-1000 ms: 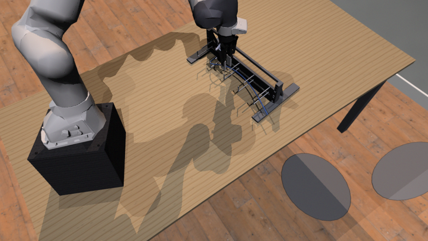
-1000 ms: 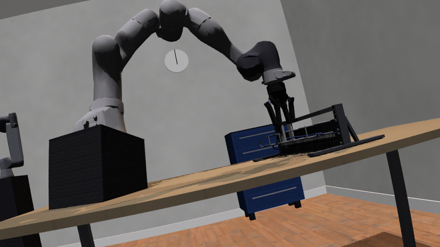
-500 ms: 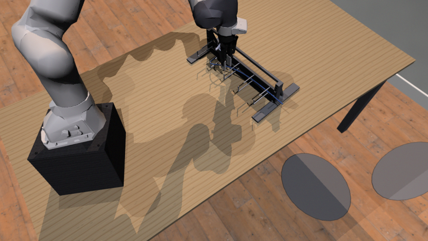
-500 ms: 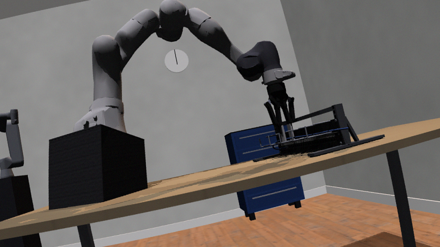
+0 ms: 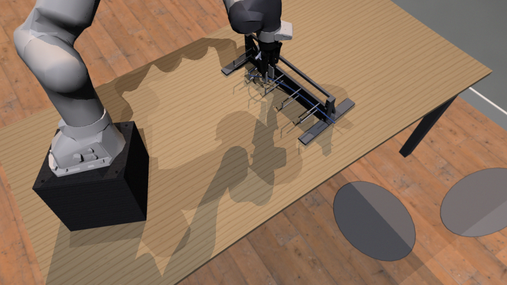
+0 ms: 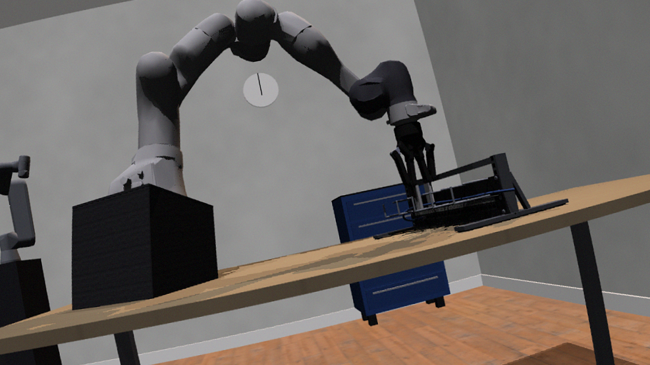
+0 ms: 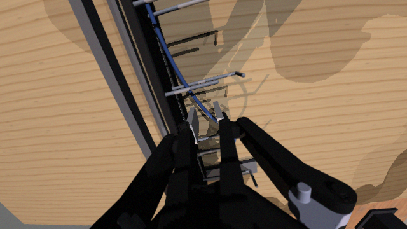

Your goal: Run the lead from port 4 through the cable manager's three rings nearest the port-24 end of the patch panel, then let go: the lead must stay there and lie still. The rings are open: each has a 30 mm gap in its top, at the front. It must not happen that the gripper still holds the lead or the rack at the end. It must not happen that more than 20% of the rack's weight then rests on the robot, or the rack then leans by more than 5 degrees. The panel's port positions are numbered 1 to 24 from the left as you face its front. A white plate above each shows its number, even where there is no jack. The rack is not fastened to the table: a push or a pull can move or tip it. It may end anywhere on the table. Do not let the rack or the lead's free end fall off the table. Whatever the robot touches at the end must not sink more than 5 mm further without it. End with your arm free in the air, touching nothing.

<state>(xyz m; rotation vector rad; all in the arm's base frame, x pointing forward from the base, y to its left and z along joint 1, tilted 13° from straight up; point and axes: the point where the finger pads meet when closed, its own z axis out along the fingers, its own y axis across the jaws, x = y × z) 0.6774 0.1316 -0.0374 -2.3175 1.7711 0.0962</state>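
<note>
My gripper is now 7 cm short of the rack, 3 cm to the left of it and 2 cm above it.
</note>
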